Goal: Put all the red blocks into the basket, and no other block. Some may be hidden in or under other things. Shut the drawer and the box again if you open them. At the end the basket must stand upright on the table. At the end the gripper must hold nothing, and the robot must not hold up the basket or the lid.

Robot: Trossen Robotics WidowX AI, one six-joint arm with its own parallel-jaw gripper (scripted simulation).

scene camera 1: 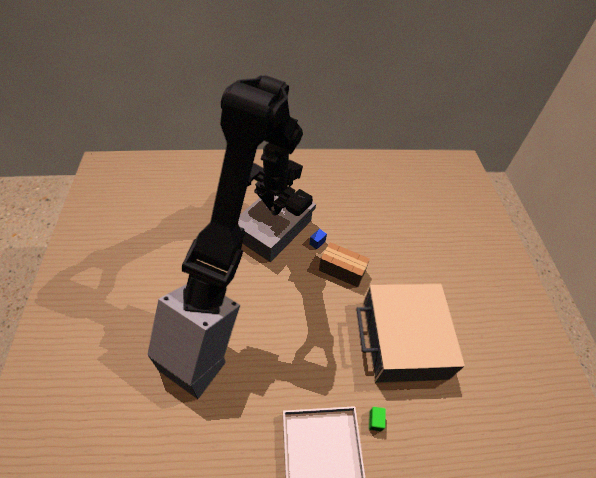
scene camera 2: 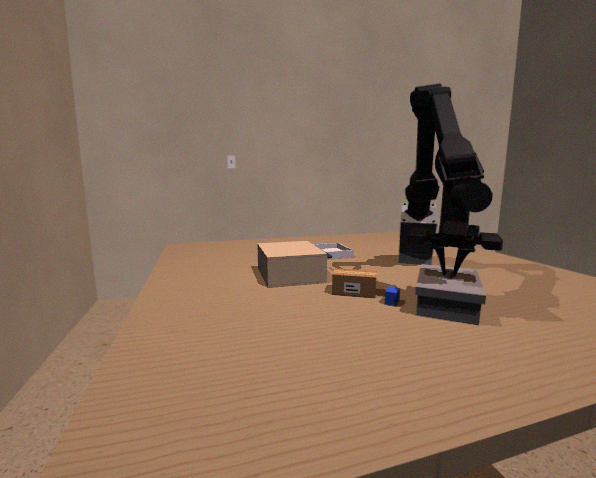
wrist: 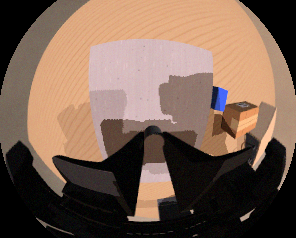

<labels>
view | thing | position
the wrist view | gripper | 153,135
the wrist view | knobbed lid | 137,85
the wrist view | brown crate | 238,118
</labels>
